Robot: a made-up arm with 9 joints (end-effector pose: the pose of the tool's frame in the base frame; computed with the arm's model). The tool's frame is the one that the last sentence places. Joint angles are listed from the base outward.
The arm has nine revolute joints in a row. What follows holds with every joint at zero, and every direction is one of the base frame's. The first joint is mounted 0.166 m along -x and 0.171 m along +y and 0.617 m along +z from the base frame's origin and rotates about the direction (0.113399, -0.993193, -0.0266), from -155.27 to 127.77 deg. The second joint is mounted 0.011 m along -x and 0.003 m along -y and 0.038 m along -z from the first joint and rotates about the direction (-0.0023, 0.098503, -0.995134), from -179.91 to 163.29 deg. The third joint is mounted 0.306 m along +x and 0.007 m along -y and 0.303 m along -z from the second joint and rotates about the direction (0.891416, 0.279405, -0.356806), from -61.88 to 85.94 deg. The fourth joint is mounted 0.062 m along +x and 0.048 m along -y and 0.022 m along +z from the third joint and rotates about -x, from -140.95 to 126.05 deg. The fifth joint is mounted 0.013 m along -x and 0.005 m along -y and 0.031 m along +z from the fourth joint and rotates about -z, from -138.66 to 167.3 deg. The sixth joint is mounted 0.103 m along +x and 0.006 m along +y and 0.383 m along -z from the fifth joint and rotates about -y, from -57.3 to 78.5 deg. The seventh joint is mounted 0.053 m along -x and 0.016 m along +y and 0.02 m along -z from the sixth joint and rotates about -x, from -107.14 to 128.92 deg. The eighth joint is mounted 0.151 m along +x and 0.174 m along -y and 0.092 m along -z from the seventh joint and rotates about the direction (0.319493, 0.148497, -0.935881), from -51.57 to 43.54 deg. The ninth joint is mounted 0.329 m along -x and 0.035 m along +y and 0.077 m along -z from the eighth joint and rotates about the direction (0.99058, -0.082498, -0.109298), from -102.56 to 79.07 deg. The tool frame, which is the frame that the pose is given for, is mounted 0.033 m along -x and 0.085 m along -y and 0.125 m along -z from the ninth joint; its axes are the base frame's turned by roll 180, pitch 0 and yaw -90 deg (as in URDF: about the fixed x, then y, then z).
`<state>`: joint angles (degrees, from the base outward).
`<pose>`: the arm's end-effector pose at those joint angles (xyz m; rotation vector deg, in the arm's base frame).
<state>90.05 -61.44 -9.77 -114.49 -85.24 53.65 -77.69 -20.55 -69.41</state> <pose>-0.4295 0.7005 0.2630 -34.49 -93.71 39.94</pose>
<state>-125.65 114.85 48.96 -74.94 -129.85 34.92 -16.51 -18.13 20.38</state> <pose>-0.0785 -0.6856 0.4886 174.13 -26.64 -7.53</pose>
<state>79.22 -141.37 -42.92 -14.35 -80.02 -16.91 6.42 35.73 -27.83</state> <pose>0.2701 0.9383 0.4844 -11.15 98.29 113.65</pose>
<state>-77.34 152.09 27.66 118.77 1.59 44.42 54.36 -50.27 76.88</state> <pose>-0.0799 0.4406 1.0669 -55.71 -21.80 -39.53</pose>
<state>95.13 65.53 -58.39 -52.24 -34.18 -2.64 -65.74 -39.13 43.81</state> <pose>1.0004 0.1259 0.6847 -83.35 -29.50 -17.75</pose>
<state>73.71 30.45 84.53 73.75 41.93 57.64 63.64 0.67 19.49</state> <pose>0.4290 0.2520 0.0811 23.61 165.28 -39.78</pose>
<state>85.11 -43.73 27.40 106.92 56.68 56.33 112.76 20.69 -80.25</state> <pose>0.3997 -0.0914 1.0166 150.80 50.96 67.30</pose>
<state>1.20 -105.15 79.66 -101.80 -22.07 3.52 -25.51 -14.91 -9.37</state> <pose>-0.5819 0.8022 0.9088 -14.18 34.29 141.12</pose>
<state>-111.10 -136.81 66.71 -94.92 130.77 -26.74 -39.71 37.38 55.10</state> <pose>-0.2273 0.6384 1.2712 11.58 -18.26 66.13</pose>
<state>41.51 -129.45 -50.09 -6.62 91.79 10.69 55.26 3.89 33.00</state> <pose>0.4105 0.6712 0.2162 -80.47 25.18 -59.97</pose>
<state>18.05 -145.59 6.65 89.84 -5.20 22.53 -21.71 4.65 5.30</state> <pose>0.1061 1.0938 0.5337 -94.07 -84.35 -83.98</pose>
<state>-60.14 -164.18 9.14 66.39 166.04 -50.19 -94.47 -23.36 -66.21</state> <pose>-0.8130 0.9343 0.8101 -49.55 102.59 116.76</pose>
